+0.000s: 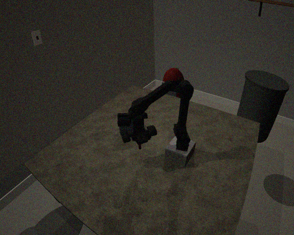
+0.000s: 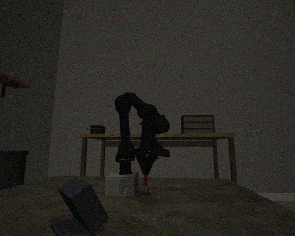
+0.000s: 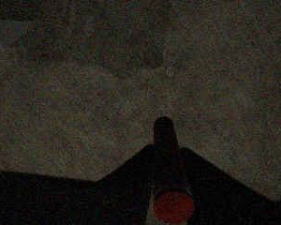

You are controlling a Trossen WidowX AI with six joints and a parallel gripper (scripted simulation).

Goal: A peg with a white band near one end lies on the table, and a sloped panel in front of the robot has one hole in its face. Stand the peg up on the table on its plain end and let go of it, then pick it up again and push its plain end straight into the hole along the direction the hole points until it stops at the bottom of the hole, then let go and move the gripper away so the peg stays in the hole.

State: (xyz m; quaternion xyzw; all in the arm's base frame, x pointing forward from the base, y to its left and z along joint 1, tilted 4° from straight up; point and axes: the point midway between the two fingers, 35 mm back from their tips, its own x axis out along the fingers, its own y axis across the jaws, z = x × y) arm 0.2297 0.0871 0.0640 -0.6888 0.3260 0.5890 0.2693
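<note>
My gripper tip is 20 cm to the left of the dark sloped panel, 17 cm short of it and 5 cm above it. The rest, counted from my gripper tip: red peg (2 cm above).
</note>
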